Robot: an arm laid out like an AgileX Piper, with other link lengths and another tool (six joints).
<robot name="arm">
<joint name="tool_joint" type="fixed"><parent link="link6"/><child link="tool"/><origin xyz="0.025 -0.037 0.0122" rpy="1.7 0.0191 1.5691"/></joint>
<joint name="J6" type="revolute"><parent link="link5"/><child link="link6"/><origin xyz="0.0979 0 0.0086" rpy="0 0 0"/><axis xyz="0.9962 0 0.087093"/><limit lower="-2.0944" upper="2.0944"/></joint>
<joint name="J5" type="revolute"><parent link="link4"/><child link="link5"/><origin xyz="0 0 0" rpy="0 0 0"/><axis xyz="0 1 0"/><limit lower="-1.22" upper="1.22"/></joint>
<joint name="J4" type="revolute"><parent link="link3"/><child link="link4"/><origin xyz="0.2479 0 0.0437" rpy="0 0 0"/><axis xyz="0.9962 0 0.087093"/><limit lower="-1.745" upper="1.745"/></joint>
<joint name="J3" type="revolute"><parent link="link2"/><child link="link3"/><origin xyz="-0.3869 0 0.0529" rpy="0 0 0"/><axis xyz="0 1 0"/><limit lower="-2.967" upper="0"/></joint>
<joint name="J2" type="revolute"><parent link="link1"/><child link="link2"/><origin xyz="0 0 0" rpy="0 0 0"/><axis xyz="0 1 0"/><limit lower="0" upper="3.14"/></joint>
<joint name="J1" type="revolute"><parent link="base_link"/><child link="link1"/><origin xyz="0 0 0.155" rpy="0 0 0"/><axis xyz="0 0 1"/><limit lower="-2.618" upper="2.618"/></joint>
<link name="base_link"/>
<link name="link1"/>
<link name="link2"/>
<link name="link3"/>
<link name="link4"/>
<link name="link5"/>
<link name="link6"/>
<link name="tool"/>
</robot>
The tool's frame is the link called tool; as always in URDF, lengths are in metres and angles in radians.
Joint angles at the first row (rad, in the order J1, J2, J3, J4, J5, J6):
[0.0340, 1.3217, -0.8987, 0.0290, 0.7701, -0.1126]
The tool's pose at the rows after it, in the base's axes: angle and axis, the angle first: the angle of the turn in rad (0 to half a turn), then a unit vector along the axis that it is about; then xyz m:
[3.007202 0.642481 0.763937 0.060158 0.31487 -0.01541 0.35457]
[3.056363 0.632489 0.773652 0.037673 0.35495 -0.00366 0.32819]
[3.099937 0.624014 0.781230 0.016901 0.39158 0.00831 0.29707]
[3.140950 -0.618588 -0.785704 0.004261 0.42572 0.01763 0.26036]
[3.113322 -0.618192 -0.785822 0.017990 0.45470 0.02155 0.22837]
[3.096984 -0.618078 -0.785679 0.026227 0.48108 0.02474 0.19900]
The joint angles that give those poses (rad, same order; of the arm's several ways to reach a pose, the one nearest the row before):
[0.0572, 1.4719, -0.9717, 0.0290, 0.7627, -0.1157]
[0.0839, 1.6104, -1.0385, 0.0290, 0.7577, -0.1168]
[0.1066, 1.7449, -1.1052, 0.0290, 0.7501, -0.1168]
[0.1199, 1.8814, -1.1760, 0.0290, 0.7444, -0.1176]
[0.1208, 1.9965, -1.2498, 0.0293, 0.7420, -0.1176]
[0.1208, 2.0998, -1.3274, 0.0293, 0.7395, -0.1176]

